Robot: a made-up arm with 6 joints. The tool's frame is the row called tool. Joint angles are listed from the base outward.
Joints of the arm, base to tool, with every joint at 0 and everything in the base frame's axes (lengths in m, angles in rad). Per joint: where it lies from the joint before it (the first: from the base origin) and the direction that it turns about. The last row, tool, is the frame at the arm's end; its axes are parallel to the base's.
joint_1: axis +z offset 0 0 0.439
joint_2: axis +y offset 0.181 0 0
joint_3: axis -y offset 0 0 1.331
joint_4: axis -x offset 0 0 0.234
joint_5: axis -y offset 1.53 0 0
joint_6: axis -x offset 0.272 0 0
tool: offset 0 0 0
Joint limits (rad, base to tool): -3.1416..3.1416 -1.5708..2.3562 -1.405..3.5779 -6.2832..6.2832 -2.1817..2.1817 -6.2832..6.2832
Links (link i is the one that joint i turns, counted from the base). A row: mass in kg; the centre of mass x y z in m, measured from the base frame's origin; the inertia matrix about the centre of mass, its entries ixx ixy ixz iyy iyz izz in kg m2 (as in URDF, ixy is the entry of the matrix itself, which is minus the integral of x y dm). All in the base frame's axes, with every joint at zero. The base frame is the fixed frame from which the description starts. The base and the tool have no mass.
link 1: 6.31; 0.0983 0.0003 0.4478; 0.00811 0 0 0.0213 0 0.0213
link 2: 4.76; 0.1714 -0.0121 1.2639; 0.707 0 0 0.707 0 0.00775
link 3: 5.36; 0.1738 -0.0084 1.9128; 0.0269 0 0 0.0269 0 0.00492
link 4: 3.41; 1.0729 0.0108 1.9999; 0.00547 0 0 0.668 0 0.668
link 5: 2.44; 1.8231 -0.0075 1.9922; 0.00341 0 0 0.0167 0 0.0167
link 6: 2.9; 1.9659 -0.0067 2.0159; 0.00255 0 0 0.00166 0 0.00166
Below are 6 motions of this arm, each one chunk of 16 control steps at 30 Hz.
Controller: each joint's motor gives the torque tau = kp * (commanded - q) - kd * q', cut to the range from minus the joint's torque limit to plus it. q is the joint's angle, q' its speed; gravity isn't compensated. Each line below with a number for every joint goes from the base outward.
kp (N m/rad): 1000 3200 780 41 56 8.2
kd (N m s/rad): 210 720 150 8.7 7.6 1.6
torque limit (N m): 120 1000 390 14 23 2.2
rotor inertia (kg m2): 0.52 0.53 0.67 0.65 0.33 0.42
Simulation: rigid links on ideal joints. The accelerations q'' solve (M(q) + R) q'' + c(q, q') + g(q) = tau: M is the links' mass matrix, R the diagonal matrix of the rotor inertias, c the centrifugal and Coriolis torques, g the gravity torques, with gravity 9.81 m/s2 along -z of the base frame. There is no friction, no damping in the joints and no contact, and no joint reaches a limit. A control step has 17 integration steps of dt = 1/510 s. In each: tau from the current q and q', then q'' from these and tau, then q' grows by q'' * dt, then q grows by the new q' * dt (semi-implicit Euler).
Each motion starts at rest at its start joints. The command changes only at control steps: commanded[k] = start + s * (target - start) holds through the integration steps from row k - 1 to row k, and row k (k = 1, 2, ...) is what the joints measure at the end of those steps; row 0 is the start. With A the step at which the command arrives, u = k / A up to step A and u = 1 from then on. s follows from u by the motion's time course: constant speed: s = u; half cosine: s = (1 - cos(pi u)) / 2; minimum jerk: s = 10 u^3 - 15 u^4 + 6 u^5; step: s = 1 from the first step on.
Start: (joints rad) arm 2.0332 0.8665 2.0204 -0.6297 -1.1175 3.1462
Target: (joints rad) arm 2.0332 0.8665 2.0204 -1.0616 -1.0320 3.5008
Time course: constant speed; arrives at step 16
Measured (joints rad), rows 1 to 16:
1: 2.0331 0.8689 2.0233 -0.6304 -1.1229 3.1466
2: 2.0330 0.8731 2.0265 -0.6329 -1.1373 3.1478
3: 2.0328 0.8777 2.0277 -0.6375 -1.1568 3.1504
4: 2.0326 0.8824 2.0270 -0.6442 -1.1778 3.1547
5: 2.0324 0.8873 2.0246 -0.6527 -1.1978 3.1609
6: 2.0324 0.8922 2.0208 -0.6628 -1.2151 3.1691
7: 2.0323 0.8970 2.0161 -0.6742 -1.2290 3.1795
8: 2.0323 0.9017 2.0107 -0.6869 -1.2391 3.1920
9: 2.0324 0.9062 2.0050 -0.7005 -1.2457 3.2067
10: 2.0324 0.9105 1.9991 -0.7151 -1.2490 3.2234
11: 2.0324 0.9145 1.9932 -0.7306 -1.2496 3.2421
12: 2.0325 0.9183 1.9875 -0.7468 -1.2479 3.2625
13: 2.0325 0.9218 1.9821 -0.7638 -1.2446 3.2845
14: 2.0326 0.9249 1.9772 -0.7815 -1.2400 3.3079
15: 2.0326 0.9277 1.9727 -0.8000 -1.2345 3.3325
16: 2.0326 0.9302 1.9688 -0.8193 -1.2285 3.3582

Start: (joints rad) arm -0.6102 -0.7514 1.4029 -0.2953 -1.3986 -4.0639
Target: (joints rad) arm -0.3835 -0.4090 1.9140 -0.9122 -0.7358 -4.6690
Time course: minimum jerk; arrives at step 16
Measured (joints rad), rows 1 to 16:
1: -0.6102 -0.7531 1.4025 -0.2949 -1.4055 -4.0637
2: -0.6102 -0.7559 1.4051 -0.2946 -1.4216 -4.0630
3: -0.6099 -0.7585 1.4124 -0.2956 -1.4406 -4.0621
4: -0.6089 -0.7597 1.4257 -0.3000 -1.4572 -4.0615
5: -0.6068 -0.7587 1.4457 -0.3094 -1.4666 -4.0619
6: -0.6033 -0.7547 1.4730 -0.3257 -1.4648 -4.0642
7: -0.5979 -0.7473 1.5075 -0.3504 -1.4492 -4.0693
8: -0.5903 -0.7363 1.5484 -0.3842 -1.4182 -4.0783
9: -0.5806 -0.7219 1.5946 -0.4273 -1.3718 -4.0919
10: -0.5688 -0.7047 1.6443 -0.4794 -1.3115 -4.1105
11: -0.5551 -0.6852 1.6954 -0.5389 -1.2401 -4.1344
12: -0.5400 -0.6646 1.7460 -0.6038 -1.1615 -4.1637
13: -0.5240 -0.6439 1.7942 -0.6715 -1.0806 -4.1985
14: -0.5075 -0.6240 1.8384 -0.7387 -1.0024 -4.2382
15: -0.4909 -0.6059 1.8777 -0.8025 -0.9312 -4.2819
16: -0.4746 -0.5900 1.9116 -0.8604 -0.8700 -4.3282

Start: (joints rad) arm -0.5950 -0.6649 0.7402 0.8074 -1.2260 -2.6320
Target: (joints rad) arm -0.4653 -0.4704 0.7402 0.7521 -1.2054 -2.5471
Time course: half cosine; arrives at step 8
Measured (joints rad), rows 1 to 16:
1: -0.5947 -0.6666 0.7379 0.8062 -1.2325 -2.6320
2: -0.5933 -0.6683 0.7368 0.8024 -1.2516 -2.6321
3: -0.5899 -0.6679 0.7395 0.7971 -1.2793 -2.6319
4: -0.5840 -0.6646 0.7461 0.7918 -1.3104 -2.6311
5: -0.5754 -0.6581 0.7556 0.7878 -1.3407 -2.6293
6: -0.5644 -0.6489 0.7663 0.7859 -1.3670 -2.6263
7: -0.5518 -0.6375 0.7762 0.7864 -1.3872 -2.6220
8: -0.5389 -0.6254 0.7834 0.7889 -1.4002 -2.6165
9: -0.5269 -0.6132 0.7870 0.7925 -1.4063 -2.6100
10: -0.5163 -0.6015 0.7870 0.7958 -1.4071 -2.6027
11: -0.5074 -0.5902 0.7844 0.7978 -1.4041 -2.5951
12: -0.4999 -0.5795 0.7798 0.7978 -1.3990 -2.5873
13: -0.4937 -0.5693 0.7737 0.7953 -1.3926 -2.5797
14: -0.4886 -0.5597 0.7667 0.7904 -1.3860 -2.5725
15: -0.4844 -0.5508 0.7590 0.7832 -1.3797 -2.5657
16: -0.4809 -0.5426 0.7511 0.7742 -1.3741 -2.5596

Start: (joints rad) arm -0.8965 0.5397 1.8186 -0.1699 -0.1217 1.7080
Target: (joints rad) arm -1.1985 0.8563 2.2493 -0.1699 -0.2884 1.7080
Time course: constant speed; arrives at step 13
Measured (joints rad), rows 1 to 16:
1: -0.8973 0.5435 1.8252 -0.1701 -0.1259 1.7081
2: -0.9000 0.5512 1.8378 -0.1705 -0.1346 1.7084
3: -0.9049 0.5616 1.8539 -0.1712 -0.1459 1.7090
4: -0.9122 0.5743 1.8727 -0.1722 -0.1590 1.7096
5: -0.9219 0.5890 1.8936 -0.1733 -0.1734 1.7105
6: -0.9337 0.6054 1.9162 -0.1743 -0.1886 1.7115
7: -0.9474 0.6234 1.9402 -0.1753 -0.2044 1.7126
8: -0.9627 0.6426 1.9652 -0.1762 -0.2206 1.7138
9: -0.9795 0.6630 1.9911 -0.1769 -0.2372 1.7150
10: -0.9974 0.6844 2.0176 -0.1774 -0.2543 1.7164
11: -1.0163 0.7067 2.0447 -0.1778 -0.2716 1.7178
12: -1.0360 0.7297 2.0722 -0.1779 -0.2893 1.7192
13: -1.0563 0.7533 2.1000 -0.1778 -0.3073 1.7207
14: -1.0766 0.7757 2.1249 -0.1774 -0.3246 1.7222
15: -1.0960 0.7956 2.1449 -0.1761 -0.3404 1.7237
16: -1.1140 0.8132 2.1605 -0.1741 -0.3548 1.7252

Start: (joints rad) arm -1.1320 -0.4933 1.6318 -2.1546 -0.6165 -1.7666
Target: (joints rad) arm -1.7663 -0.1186 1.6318 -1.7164 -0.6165 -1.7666
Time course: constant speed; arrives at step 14
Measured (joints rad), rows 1 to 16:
1: -1.1331 -0.4928 1.6351 -2.1539 -0.6180 -1.7667
2: -1.1371 -0.4912 1.6435 -2.1531 -0.6216 -1.7670
3: -1.1449 -0.4883 1.6561 -2.1529 -0.6264 -1.7677
4: -1.1571 -0.4839 1.6717 -2.1535 -0.6325 -1.7689
5: -1.1739 -0.4781 1.6892 -2.1547 -0.6401 -1.7708
6: -1.1951 -0.4709 1.7077 -2.1559 -0.6493 -1.7733
7: -1.2207 -0.4621 1.7264 -2.1564 -0.6601 -1.7765
8: -1.2504 -0.4518 1.7448 -2.1556 -0.6724 -1.7804
9: -1.2839 -0.4400 1.7623 -2.1530 -0.6858 -1.7849
10: -1.3209 -0.4266 1.7787 -2.1481 -0.7000 -1.7900
11: -1.3610 -0.4118 1.7937 -2.1405 -0.7146 -1.7955
12: -1.4040 -0.3956 1.8071 -2.1300 -0.7292 -1.8013
13: -1.4495 -0.3779 1.8186 -2.1163 -0.7433 -1.8073
14: -1.4971 -0.3589 1.8284 -2.0994 -0.7569 -1.8135
15: -1.5448 -0.3400 1.8339 -2.0787 -0.7724 -1.8195
16: -1.5899 -0.3219 1.8347 -2.0539 -0.7907 -1.8252

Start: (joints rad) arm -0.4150 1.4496 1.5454 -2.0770 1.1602 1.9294
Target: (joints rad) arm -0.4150 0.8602 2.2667 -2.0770 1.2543 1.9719
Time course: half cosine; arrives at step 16
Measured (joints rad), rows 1 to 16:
1: -0.4150 1.4521 1.5464 -2.0770 1.1614 1.9294
2: -0.4150 1.4562 1.5445 -2.0782 1.1649 1.9292
3: -0.4150 1.4601 1.5391 -2.0838 1.1705 1.9289
4: -0.4151 1.4630 1.5316 -2.0964 1.1780 1.9285
5: -0.4153 1.4639 1.5235 -2.1174 1.1876 1.9280
6: -0.4156 1.4620 1.5166 -2.1476 1.1994 1.9273
7: -0.4160 1.4566 1.5124 -2.1863 1.2135 1.9265
8: -0.4165 1.4473 1.5125 -2.2342 1.2298 1.9255
9: -0.4172 1.4337 1.5185 -2.2934 1.2478 1.9245
10: -0.4182 1.4155 1.5312 -2.3645 1.2665 1.9234
11: -0.4194 1.3928 1.5512 -2.4463 1.2848 1.9224
12: -0.4208 1.3660 1.5787 -2.5361 1.3009 1.9216
13: -0.4224 1.3355 1.6134 -2.6296 1.3129 1.9210
14: -0.4238 1.3021 1.6546 -2.7218 1.3191 1.9209
15: -0.4249 1.2667 1.7014 -2.8078 1.3182 1.9215
16: -0.4256 1.2303 1.7526 -2.8829 1.3098 1.9228

